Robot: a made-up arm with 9 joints.
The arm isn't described. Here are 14 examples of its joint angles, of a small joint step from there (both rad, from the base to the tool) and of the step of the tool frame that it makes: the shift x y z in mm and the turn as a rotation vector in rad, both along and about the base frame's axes.
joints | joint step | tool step
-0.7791 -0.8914 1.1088 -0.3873 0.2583 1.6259 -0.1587 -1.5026 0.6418 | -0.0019 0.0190 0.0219 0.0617 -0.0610 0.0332 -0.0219 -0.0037 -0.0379 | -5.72 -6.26 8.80 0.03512 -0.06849 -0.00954
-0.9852 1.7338 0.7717 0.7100 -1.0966 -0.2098 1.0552 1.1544 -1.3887 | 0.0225 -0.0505 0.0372 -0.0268 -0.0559 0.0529 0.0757 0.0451 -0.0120 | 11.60 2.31 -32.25 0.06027 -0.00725 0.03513
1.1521 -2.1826 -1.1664 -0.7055 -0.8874 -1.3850 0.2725 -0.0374 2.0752 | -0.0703 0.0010 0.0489 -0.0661 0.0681 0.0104 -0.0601 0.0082 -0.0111 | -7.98 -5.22 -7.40 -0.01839 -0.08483 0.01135
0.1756 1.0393 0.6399 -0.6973 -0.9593 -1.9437 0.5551 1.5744 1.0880 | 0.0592 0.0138 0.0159 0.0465 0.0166 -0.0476 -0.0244 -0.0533 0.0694 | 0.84 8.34 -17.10 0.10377 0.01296 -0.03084
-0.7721 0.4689 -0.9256 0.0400 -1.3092 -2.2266 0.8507 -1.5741 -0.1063 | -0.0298 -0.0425 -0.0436 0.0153 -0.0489 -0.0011 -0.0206 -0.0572 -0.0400 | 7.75 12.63 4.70 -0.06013 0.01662 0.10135
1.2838 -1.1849 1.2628 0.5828 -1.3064 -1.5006 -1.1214 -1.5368 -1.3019 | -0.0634 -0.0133 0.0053 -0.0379 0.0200 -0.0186 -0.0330 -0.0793 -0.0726 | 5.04 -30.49 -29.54 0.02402 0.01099 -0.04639
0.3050 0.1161 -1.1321 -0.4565 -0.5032 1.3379 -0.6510 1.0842 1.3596 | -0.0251 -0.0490 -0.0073 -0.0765 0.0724 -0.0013 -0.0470 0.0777 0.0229 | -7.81 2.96 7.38 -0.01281 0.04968 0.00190
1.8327 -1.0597 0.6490 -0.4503 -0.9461 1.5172 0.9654 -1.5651 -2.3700 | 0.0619 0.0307 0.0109 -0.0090 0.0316 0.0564 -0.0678 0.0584 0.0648 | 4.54 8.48 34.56 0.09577 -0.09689 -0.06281
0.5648 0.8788 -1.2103 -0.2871 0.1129 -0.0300 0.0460 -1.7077 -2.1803 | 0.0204 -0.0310 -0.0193 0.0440 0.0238 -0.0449 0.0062 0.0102 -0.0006 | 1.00 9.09 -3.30 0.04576 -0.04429 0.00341
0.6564 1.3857 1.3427 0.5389 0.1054 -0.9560 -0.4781 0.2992 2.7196 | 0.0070 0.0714 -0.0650 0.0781 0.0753 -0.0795 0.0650 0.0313 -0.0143 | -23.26 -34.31 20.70 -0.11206 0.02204 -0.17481
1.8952 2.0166 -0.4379 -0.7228 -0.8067 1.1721 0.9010 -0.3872 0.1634 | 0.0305 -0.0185 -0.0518 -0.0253 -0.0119 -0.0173 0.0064 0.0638 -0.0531 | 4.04 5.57 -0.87 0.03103 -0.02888 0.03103
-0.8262 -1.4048 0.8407 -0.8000 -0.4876 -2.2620 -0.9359 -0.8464 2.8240 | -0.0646 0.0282 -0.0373 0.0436 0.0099 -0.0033 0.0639 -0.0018 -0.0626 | -11.60 10.80 5.72 0.08207 -0.04254 -0.02829
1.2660 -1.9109 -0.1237 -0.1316 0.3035 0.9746 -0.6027 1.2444 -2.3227 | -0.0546 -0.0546 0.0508 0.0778 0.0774 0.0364 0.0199 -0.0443 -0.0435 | 9.91 -9.98 -16.44 0.11364 -0.04285 0.05982
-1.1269 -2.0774 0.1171 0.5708 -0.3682 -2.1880 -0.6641 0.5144 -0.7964 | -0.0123 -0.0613 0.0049 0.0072 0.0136 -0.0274 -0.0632 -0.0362 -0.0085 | -24.75 -0.39 13.14 0.00847 0.08847 -0.02143
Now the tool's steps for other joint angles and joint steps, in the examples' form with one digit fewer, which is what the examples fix.
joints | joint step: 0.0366 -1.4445 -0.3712 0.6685 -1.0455 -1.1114 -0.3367 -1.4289 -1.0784 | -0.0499 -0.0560 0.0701 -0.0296 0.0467 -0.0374 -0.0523 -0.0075 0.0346
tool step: -15.5 11.9 -1.5 -0.1128 -0.0449 0.1313
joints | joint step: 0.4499 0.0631 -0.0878 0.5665 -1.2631 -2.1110 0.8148 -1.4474 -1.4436 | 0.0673 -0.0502 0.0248 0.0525 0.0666 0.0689 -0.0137 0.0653 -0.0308
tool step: -10.9 14.4 -4.6 0.0902 -0.1012 -0.0492
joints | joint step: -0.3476 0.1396 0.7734 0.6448 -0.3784 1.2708 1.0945 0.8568 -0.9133 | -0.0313 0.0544 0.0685 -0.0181 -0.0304 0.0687 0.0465 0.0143 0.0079
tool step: -5.1 -13.1 0.0 -0.0439 0.0621 -0.0152
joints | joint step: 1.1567 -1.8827 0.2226 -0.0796 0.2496 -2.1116 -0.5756 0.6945 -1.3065 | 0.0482 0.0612 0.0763 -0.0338 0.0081 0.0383 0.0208 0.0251 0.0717
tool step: 16.7 20.5 2.9 0.0437 -0.0737 -0.1182
